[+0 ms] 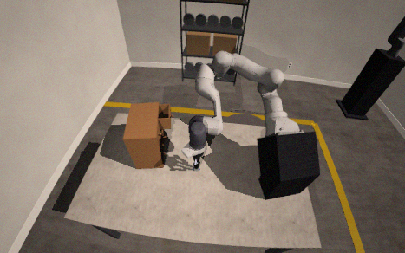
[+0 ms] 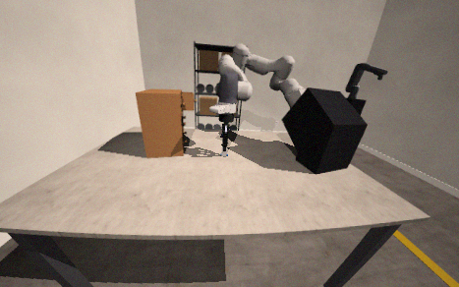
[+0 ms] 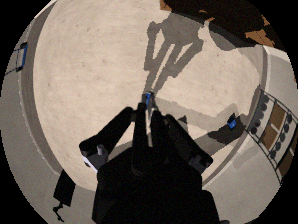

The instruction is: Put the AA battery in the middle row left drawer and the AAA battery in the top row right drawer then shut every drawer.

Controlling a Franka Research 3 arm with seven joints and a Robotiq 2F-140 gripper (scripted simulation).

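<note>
Now: the AAA battery 30 mm below my hand. Round my hand: larger blue battery (310 mm to the right, 30 mm below, 20 mm behind); green cylinder (340 mm ahead, 80 mm above, 60 mm to the right).
</note>
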